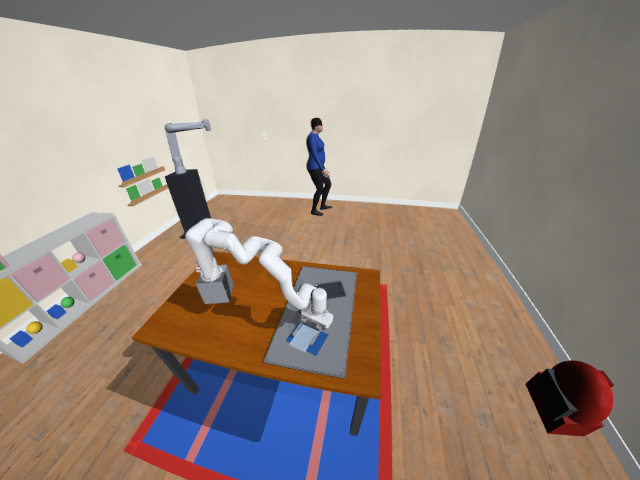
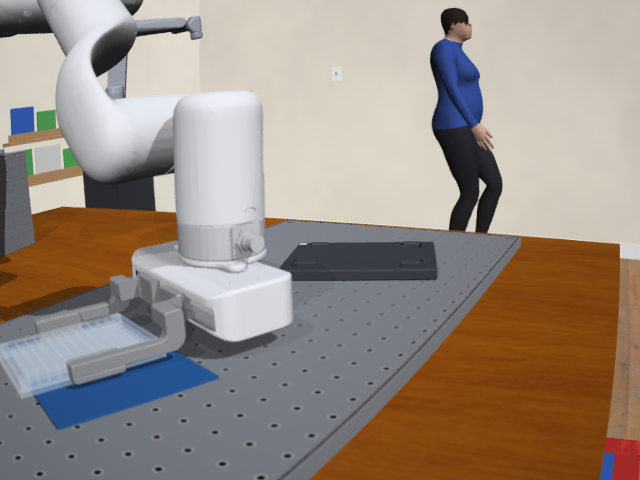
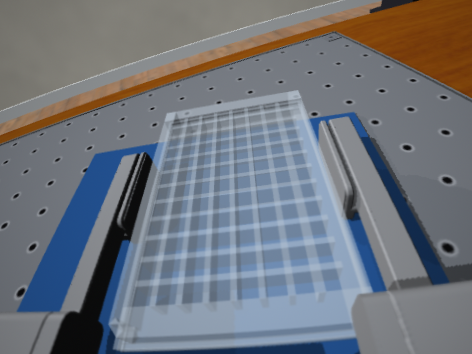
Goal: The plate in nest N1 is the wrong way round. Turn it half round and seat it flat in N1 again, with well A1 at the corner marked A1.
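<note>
A clear plate (image 1: 303,335) (image 2: 77,343) (image 3: 232,200) with a grid of wells lies flat, low over the blue mat (image 1: 317,344) (image 2: 149,384) (image 3: 90,185); one end reaches past the mat. My gripper (image 1: 303,340) (image 2: 56,351) (image 3: 237,141) points flat along the plate, shut on its two long sides; any thin gap at the pads is too small to tell. A dark nest (image 1: 336,289) (image 2: 367,258) with low corner brackets stands behind, a small white mark at its far left corner, and holds no plate. The label N1 and well A1 are not readable.
The grey perforated board (image 1: 336,356) (image 2: 361,320) (image 3: 280,65) bears mat and nest on the wooden table (image 1: 248,330) (image 2: 491,372). The arm's base block (image 1: 214,289) stands at the table's left. A person (image 1: 316,160) (image 2: 460,103) stands beyond the table.
</note>
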